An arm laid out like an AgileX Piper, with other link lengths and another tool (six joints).
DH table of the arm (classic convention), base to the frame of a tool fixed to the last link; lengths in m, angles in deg. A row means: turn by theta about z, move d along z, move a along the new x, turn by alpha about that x. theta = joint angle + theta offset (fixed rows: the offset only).
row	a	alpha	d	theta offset
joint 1	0	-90	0.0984	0
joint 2	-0.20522	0	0	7.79
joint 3	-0.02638	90	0	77.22
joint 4	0	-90	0.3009	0
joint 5	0	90	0	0
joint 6	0.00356	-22.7	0.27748	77.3
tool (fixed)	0	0	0.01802	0
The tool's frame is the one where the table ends.
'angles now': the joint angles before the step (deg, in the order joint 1, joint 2, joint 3, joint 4, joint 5, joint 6). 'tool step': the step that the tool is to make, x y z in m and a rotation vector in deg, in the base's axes. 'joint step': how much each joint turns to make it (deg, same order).
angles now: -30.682 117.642 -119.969 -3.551 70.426 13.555
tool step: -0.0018 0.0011 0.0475 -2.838 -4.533 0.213
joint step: 0.004 -6.727 2.697 -0.039 -1.328 -0.154
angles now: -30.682 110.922 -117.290 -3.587 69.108 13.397
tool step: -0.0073 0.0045 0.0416 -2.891 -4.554 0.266
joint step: 0.001 -8.235 5.664 -0.053 -2.834 -0.125
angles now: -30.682 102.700 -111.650 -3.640 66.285 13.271
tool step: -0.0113 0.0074 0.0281 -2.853 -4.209 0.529
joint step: -0.005 -9.450 9.136 -0.025 -4.789 -0.321
